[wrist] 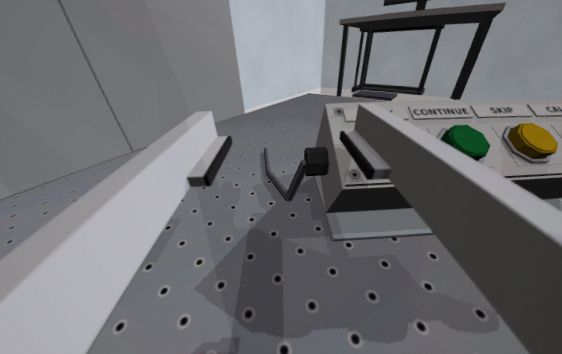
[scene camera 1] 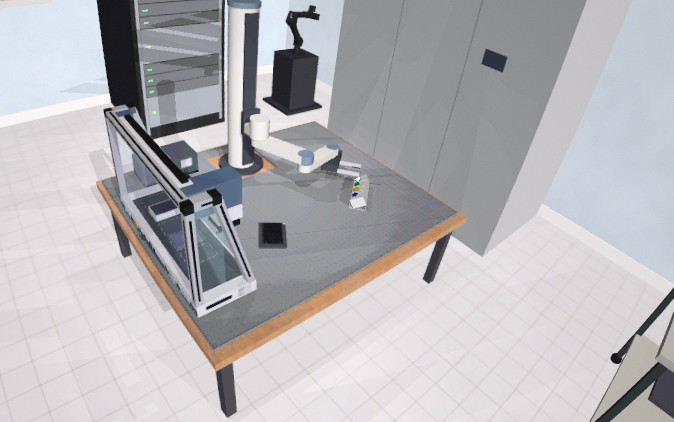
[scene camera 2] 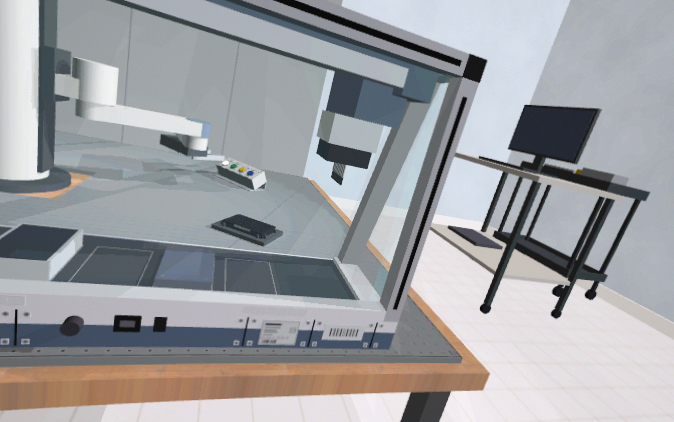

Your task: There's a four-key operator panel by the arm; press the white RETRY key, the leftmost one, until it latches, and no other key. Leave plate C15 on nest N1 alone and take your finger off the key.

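Seen in the pictures: gripper, fingertip midpoint: (wrist: 285, 124) (scene camera 1: 359, 170); arm's base at its link origin: (scene camera 1: 241, 164).
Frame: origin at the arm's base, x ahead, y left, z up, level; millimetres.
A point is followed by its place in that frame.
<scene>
The operator panel (scene camera 1: 364, 192) {z 87, x 666, y 315 mm} (scene camera 2: 256, 181) (wrist: 327, 130) {z 80, x 544, y 428 mm} has a white key (scene camera 2: 225, 163) {z 77, x 546, y 378 mm} at its left end, then green (scene camera 2: 234, 166) {z 81, x 582, y 335 mm} (wrist: 466, 141) {z 81, x 574, y 346 mm}, yellow (scene camera 2: 242, 170) {z 78, x 614, y 295 mm} (wrist: 533, 140) {z 81, x 604, y 310 mm} and blue (scene camera 2: 251, 173) {z 80, x 648, y 260 mm} keys. My gripper (scene camera 1: 359, 170) {z 94, x 506, y 437 mm} (wrist: 285, 124) {z 94, x 506, y 437 mm} is at the panel's white-key end, shut to a narrow stance with a gap between its pads and nothing held. In the wrist view its right finger crosses the panel's left end and hides the white key; contact and latching cannot be told. A black plate (scene camera 1: 272, 233) (scene camera 2: 248, 225) sits on a dark nest (scene camera 2: 270, 239), apart from the gripper; labels are unreadable.
A black cable gland (wrist: 316, 161) {z 62, x 529, y 427 mm} with a bent cable sticks out of the panel's left side. A glass-sided enclosure (scene camera 1: 227, 297) {z 46, x 850, y -579 mm} (scene camera 2: 320, 303) {z 98, x 698, y -705 mm} stands along one table edge. Tall grey cabinets (scene camera 1: 440, 100) stand behind the table.
</scene>
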